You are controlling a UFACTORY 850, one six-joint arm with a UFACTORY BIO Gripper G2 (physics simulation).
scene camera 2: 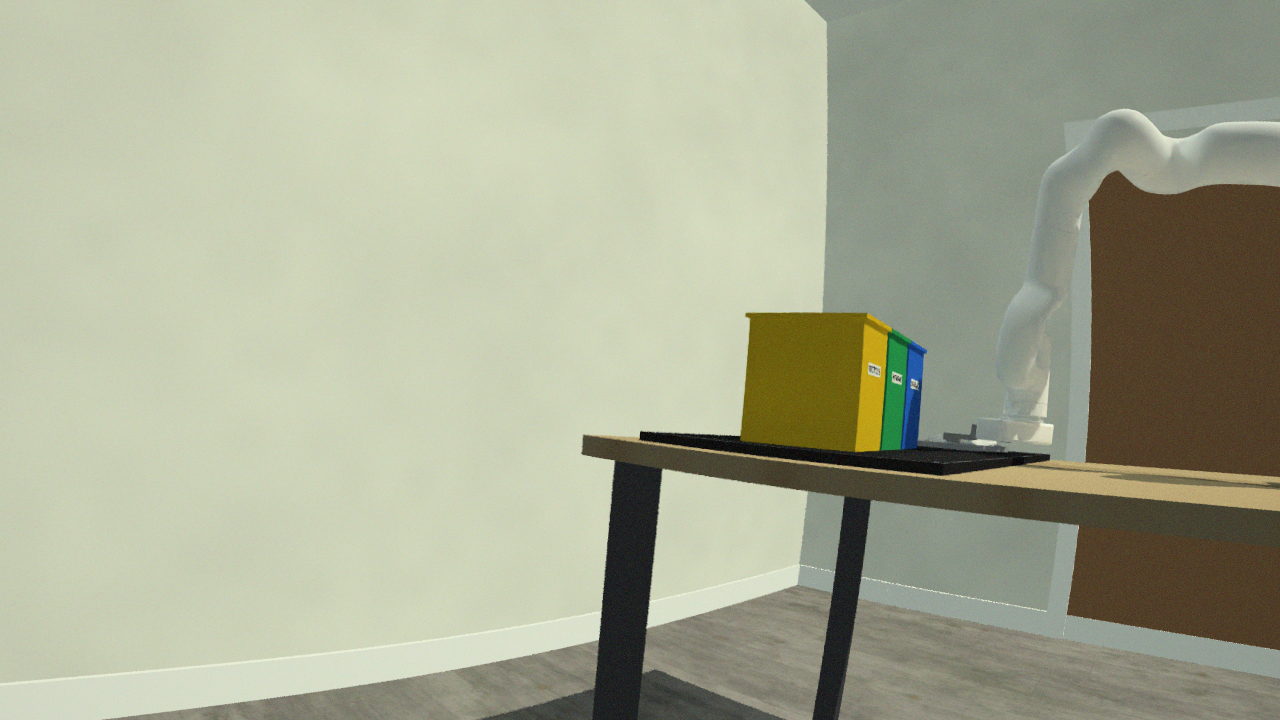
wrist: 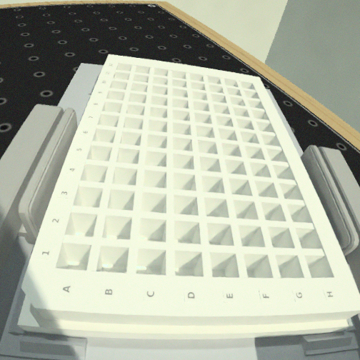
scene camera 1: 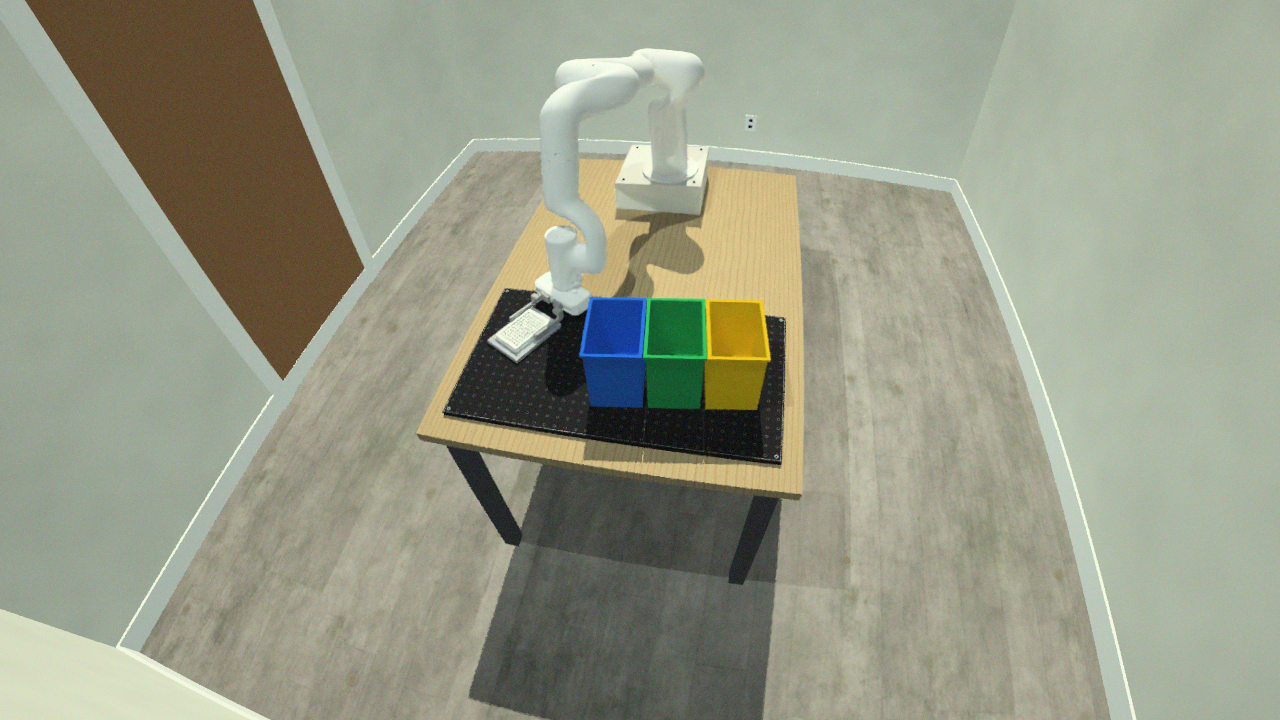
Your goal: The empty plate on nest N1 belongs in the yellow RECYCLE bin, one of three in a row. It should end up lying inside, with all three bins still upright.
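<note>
A white plate with a grid of square wells lies flat in the light grey nest at the left of the black board. No lift off the nest can be seen. My gripper is shut on the plate, one finger pad against each long side. The yellow bin stands upright at the right end of the row, open at the top; its label is too small to read. The bottom of its inside is hidden in both scene views.
The blue bin and the green bin stand upright in a row with the yellow one, between it and the plate. All three stand on the black perforated board on the wooden table.
</note>
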